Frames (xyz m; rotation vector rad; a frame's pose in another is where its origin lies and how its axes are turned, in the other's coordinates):
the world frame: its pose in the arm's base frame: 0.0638 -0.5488 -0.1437 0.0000 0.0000 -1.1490
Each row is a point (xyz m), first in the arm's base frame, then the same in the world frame.
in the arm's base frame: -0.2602 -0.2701 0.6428
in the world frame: -0.3869 -0.1815 0.7865
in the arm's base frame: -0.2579 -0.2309 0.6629
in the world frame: -0.4217 -0.1634 0.8066
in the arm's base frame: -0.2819 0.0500 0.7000
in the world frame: -0.6878 -0.0703 0.8437
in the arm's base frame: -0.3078 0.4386 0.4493
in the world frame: -1.0530 0.0652 0.5930
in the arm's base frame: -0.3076 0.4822 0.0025
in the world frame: -1.0927 0.0832 0.1462
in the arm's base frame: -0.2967 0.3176 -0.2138
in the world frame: -0.9381 0.0258 -0.0701
